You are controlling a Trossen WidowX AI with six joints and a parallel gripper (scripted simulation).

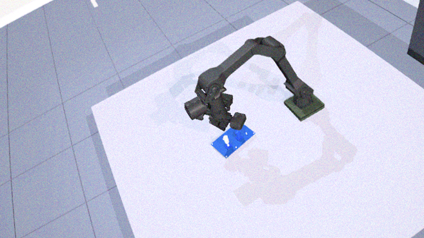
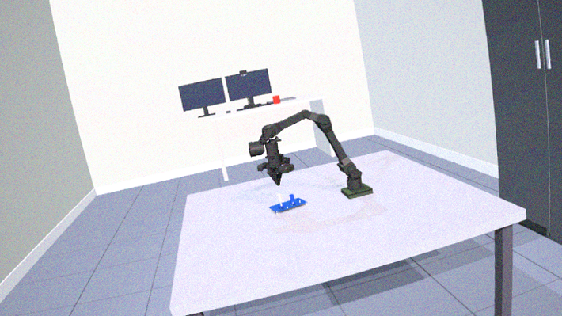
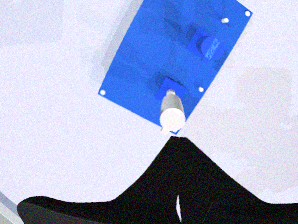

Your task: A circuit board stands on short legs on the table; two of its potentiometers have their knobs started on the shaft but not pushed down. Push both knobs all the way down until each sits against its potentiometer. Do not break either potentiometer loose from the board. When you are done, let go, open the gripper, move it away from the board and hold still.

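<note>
My gripper tip is 50 mm above the white knob and 10 mm short of it.
</note>
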